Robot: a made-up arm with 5 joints.
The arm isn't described. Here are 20 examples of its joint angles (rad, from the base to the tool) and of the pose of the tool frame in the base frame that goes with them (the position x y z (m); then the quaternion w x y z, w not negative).
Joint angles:
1: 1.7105 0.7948 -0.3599 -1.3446 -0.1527
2: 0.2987 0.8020 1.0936 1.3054 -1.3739
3: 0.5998 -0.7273 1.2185 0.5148 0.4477
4: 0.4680 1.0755 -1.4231 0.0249 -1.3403
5: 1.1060 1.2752 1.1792 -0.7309 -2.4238
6: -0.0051 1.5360 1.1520 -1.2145 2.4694
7: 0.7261 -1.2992 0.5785 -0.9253 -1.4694
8: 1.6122 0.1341 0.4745 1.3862 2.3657
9: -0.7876 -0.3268 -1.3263 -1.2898 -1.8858
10: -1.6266 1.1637 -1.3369 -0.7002 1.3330
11: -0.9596 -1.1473 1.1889 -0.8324 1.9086
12: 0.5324 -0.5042 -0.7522 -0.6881 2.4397
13: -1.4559 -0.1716 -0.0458 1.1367 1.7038
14: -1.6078 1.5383 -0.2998 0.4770 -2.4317
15: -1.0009 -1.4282 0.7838 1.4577 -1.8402
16: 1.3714 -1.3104 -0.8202 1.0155 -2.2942
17: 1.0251 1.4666 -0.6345 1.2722 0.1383
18: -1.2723 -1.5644 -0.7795 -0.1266 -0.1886
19: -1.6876 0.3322 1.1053 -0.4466 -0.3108
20: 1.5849 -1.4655 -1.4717 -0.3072 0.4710
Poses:
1: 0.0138 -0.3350 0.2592 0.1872 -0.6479 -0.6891 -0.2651
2: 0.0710 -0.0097 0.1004 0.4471 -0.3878 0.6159 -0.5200
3: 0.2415 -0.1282 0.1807 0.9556 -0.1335 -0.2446 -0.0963
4: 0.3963 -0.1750 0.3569 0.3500 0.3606 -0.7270 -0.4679
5: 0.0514 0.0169 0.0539 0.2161 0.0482 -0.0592 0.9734
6: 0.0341 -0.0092 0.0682 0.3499 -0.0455 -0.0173 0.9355
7: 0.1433 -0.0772 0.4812 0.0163 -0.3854 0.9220 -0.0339
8: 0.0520 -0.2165 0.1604 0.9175 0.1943 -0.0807 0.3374
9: 0.0430 -0.0398 0.5352 0.5322 -0.7568 0.1611 -0.3437
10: 0.0587 0.3628 0.3446 0.0393 0.1601 -0.9261 0.3394
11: 0.2013 0.1717 0.3390 0.0610 -0.4024 -0.8328 0.3753
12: 0.1108 -0.0345 0.5722 0.1112 0.9768 0.1070 0.1488
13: 0.1109 0.2756 0.3291 0.0145 -0.0318 -0.3184 0.9473
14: 0.0718 0.1934 -0.0212 0.9040 -0.0643 -0.0330 -0.4215
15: 0.1630 0.1285 0.3530 0.8390 0.3668 -0.0464 -0.3991
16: 0.0383 0.1112 0.5007 0.0638 -0.4548 0.8615 0.2167
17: 0.1859 -0.2082 0.0360 0.8610 0.1394 0.2237 -0.4349
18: 0.0107 -0.2235 0.4358 0.3779 -0.6170 0.6559 0.2151
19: 0.0602 0.1605 0.0694 0.7546 0.2441 -0.1488 0.5906
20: 0.0651 0.2926 0.2964 0.6206 0.5650 0.3599 -0.4077
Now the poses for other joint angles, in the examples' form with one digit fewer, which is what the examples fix.
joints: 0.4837 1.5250 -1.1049 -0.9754 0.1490
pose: 0.390 -0.178 0.184 0.477 -0.252 -0.837 -0.093
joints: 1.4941 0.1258 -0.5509 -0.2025 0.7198
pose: 0.084 -0.302 0.447 0.416 -0.787 -0.418 -0.182
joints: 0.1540 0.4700 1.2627 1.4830 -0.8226
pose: 0.085 -0.011 0.117 0.593 -0.257 0.686 -0.334
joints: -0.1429 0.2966 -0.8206 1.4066 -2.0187
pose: 0.363 0.033 0.373 0.538 0.301 -0.151 -0.772
